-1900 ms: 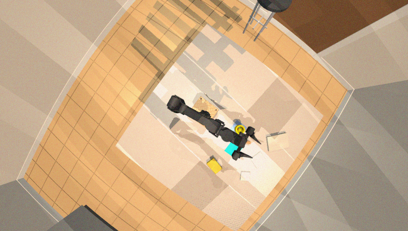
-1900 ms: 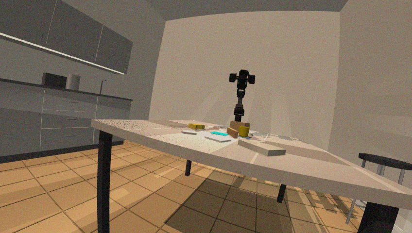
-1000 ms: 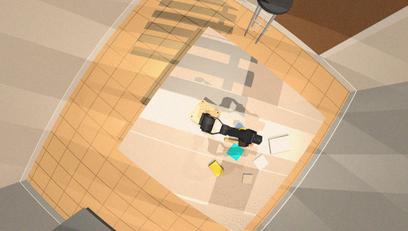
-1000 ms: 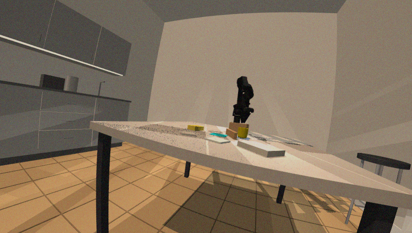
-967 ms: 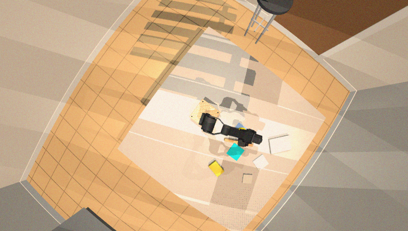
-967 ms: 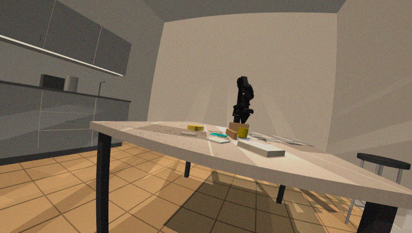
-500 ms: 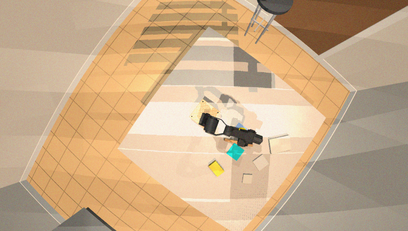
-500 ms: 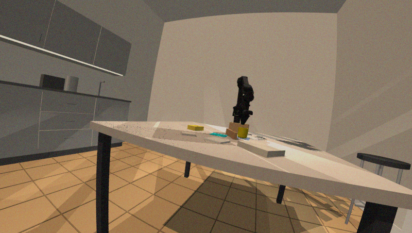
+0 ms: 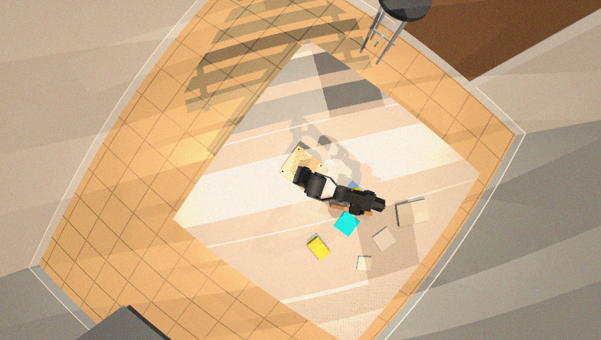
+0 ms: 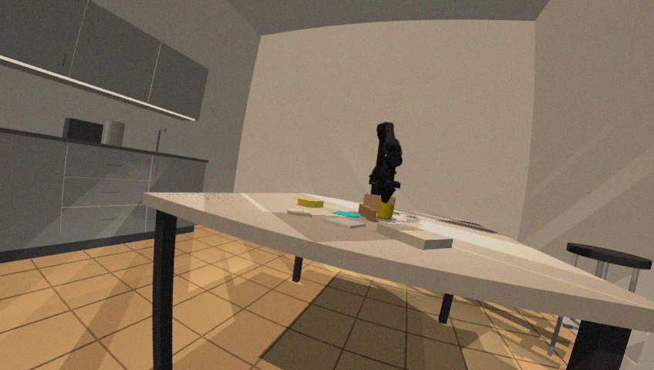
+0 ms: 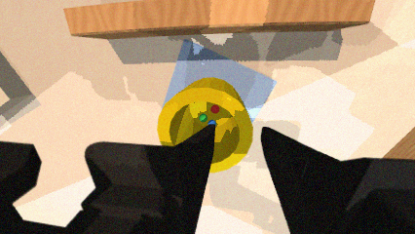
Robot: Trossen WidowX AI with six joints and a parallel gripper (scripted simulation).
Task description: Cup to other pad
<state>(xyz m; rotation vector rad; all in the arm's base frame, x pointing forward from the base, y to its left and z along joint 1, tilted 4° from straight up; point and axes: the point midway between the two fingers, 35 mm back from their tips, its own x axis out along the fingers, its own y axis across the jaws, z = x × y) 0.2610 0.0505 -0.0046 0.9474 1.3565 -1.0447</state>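
Right now my gripper tip is 20 mm short of the yellow cup, 10 mm to the right of it and 30 mm above it. Round my gripper tip: cyan pad 80 mm ahead, 150 mm to the right, 80 mm below; then pale blue pad 20 mm ahead, 10 mm to the left, 80 mm below; then low wooden wall 50 mm ahead, 70 mm to the right, 60 mm below.
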